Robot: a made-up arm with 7 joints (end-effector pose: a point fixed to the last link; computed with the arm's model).
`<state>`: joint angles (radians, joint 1 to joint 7).
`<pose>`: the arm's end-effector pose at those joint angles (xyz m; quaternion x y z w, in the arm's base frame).
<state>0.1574 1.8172 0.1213 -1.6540 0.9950 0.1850 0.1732</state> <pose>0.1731 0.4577 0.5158 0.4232 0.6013 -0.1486 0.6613</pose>
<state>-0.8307 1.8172 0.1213 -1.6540 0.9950 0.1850 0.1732</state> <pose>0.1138 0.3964 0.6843 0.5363 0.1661 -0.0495 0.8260</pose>
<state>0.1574 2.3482 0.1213 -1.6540 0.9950 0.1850 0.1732</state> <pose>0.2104 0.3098 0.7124 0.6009 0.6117 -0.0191 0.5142</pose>
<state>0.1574 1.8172 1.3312 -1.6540 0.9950 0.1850 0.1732</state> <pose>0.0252 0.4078 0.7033 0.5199 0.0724 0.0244 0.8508</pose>
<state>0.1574 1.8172 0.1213 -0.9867 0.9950 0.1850 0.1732</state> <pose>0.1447 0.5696 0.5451 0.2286 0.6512 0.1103 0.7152</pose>
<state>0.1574 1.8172 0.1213 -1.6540 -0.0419 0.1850 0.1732</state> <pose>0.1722 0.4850 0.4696 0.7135 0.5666 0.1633 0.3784</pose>
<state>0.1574 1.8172 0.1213 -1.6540 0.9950 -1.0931 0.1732</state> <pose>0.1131 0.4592 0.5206 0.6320 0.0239 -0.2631 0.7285</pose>
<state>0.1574 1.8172 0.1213 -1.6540 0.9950 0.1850 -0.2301</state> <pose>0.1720 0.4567 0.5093 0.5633 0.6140 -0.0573 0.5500</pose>
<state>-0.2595 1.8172 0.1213 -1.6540 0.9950 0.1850 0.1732</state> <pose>0.1703 0.4295 0.5932 0.4855 0.4297 -0.1099 0.7534</pose>
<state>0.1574 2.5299 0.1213 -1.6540 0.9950 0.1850 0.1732</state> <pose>0.2211 0.2378 0.7583 0.6525 0.6053 0.0260 0.4551</pose>
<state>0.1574 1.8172 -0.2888 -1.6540 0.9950 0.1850 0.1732</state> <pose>0.1592 0.4786 0.4322 0.3528 0.7398 -0.1980 0.5375</pose>
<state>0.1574 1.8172 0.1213 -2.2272 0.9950 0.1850 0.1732</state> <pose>0.1350 0.3648 0.4938 0.5538 0.5051 -0.3589 0.5563</pose>
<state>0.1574 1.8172 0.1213 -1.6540 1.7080 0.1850 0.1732</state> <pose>0.1756 0.4704 0.5514 0.1529 0.5322 -0.3452 0.7577</pose>
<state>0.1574 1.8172 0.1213 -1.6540 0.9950 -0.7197 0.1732</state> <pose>0.1302 0.4528 0.5248 0.5949 0.2046 -0.2391 0.7397</pose>
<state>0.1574 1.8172 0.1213 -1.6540 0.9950 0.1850 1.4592</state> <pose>0.1737 0.4744 0.5268 -0.1065 0.4067 -0.3833 0.8224</pose>
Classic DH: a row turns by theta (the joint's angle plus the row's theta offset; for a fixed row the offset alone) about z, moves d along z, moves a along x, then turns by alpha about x. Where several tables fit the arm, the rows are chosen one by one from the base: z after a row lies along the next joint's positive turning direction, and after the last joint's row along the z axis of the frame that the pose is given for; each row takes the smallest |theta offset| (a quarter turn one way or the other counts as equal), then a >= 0, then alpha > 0; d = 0 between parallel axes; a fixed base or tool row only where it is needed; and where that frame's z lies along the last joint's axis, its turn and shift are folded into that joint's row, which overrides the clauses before.
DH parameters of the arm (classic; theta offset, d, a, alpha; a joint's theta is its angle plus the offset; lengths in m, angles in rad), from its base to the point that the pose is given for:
base (fixed): 0 0.3861 -0.023 -1.2217
joint 1: 1.5708 0.0005 0.0162 1.5708
joint 2: 1.2217 -0.011 0.018 -1.5708
joint 3: -1.5708 -0.49 0.033 -1.5708
joint 4: 0 0.005 -0.048 1.5708
joint 5: 0 -0.15 0 -1.5708
joint 6: 0 -0.031 0.029 1.5708
joint 7: 0.696 -0.0117 0.005 2.2303
tool (fixed): -2.5898 0.0201 0 0

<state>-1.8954 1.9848 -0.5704 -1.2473 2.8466 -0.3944 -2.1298</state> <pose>-0.0625 0.5101 0.7376 0.2862 0.0396 0.3792 0.8791</pose>
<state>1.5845 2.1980 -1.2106 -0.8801 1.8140 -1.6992 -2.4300</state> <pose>0.0405 0.5797 0.5272 -0.8541 -0.0494 -0.0783 0.5119</pose>
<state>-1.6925 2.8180 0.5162 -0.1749 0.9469 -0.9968 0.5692</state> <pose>-0.5270 0.3211 0.4674 0.2631 -0.6871 0.5562 0.3865</pose>
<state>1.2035 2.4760 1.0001 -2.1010 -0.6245 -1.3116 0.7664</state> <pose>0.3237 0.3017 0.5228 -0.7763 0.0212 0.5712 0.2657</pose>
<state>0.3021 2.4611 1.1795 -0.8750 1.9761 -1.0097 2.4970</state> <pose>0.0964 0.2932 0.9217 0.0410 -0.4219 -0.9001 0.1009</pose>
